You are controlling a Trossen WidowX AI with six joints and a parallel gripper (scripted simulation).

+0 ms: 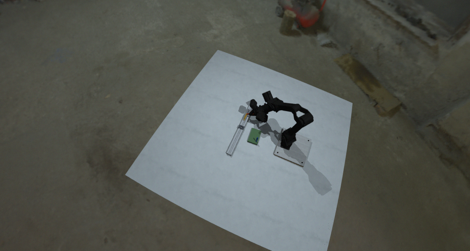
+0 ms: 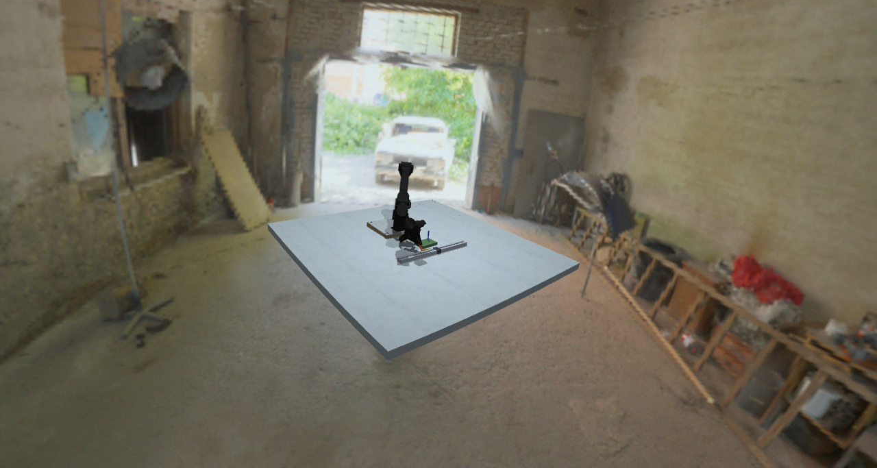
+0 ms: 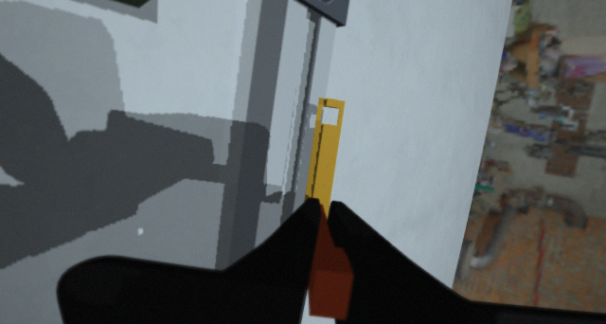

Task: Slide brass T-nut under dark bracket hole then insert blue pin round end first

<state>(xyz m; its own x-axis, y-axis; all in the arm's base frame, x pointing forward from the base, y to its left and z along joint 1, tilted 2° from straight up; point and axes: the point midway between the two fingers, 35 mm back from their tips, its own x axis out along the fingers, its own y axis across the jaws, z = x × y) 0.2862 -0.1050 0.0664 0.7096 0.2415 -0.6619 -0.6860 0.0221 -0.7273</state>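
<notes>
The aluminum rail lies 2 cm ahead of my gripper tip, 10 cm to the left of it and 4 cm below it. Also, from my gripper tip: brass T-nut 2 cm to the left; green tray 10 cm behind, 14 cm to the left, 5 cm below; blue pin 11 cm behind, 15 cm to the left, 3 cm below.
</notes>
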